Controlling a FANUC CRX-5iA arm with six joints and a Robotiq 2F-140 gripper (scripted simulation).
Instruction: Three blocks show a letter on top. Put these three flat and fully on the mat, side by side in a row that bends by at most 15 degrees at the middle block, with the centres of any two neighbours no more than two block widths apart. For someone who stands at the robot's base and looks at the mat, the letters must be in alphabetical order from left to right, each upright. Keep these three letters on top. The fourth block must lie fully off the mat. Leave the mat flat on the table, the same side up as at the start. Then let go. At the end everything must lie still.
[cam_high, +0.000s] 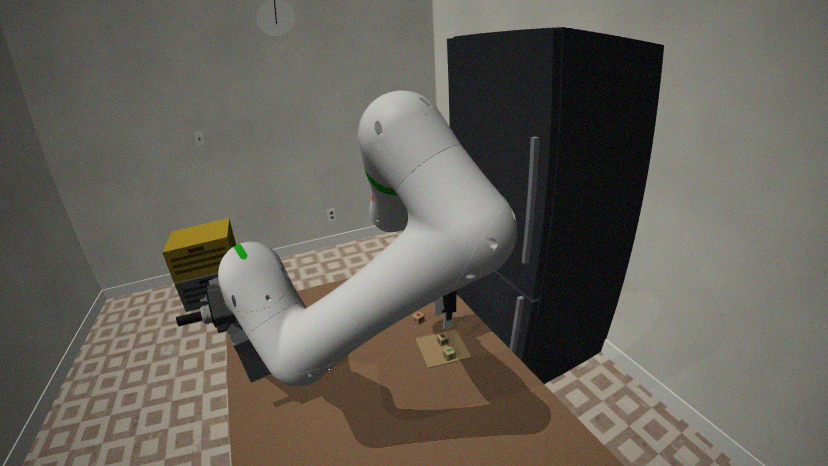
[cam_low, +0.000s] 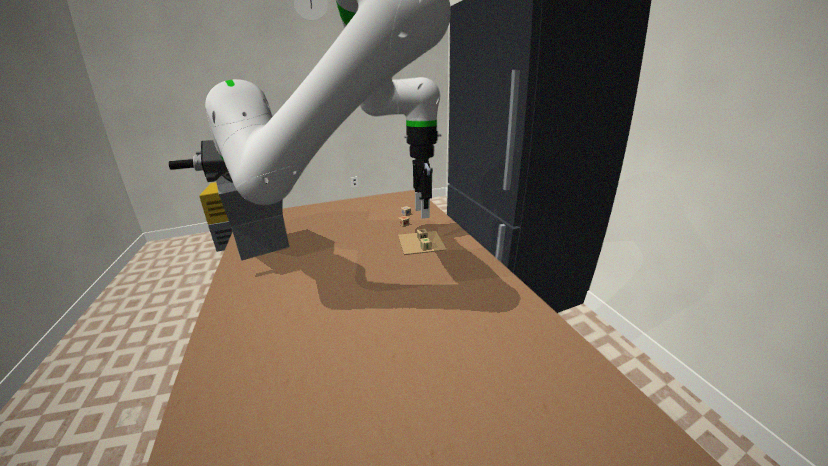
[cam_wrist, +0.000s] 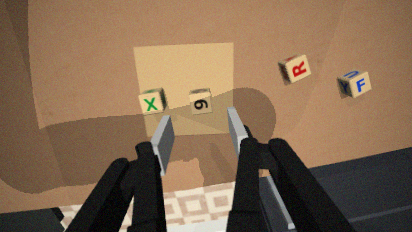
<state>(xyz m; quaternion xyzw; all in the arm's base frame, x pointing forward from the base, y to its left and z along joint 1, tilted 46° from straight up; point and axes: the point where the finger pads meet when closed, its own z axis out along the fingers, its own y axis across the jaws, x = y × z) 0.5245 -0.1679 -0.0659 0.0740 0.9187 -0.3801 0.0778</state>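
My hand is 110 mm above the block marked 9. From my hand the other things lie so: R block 140 mm to the left, 110 mm below; tan mat 10 mm behind, 20 mm to the right, 120 mm below; X block 20 mm behind, 60 mm to the right, 110 mm below.
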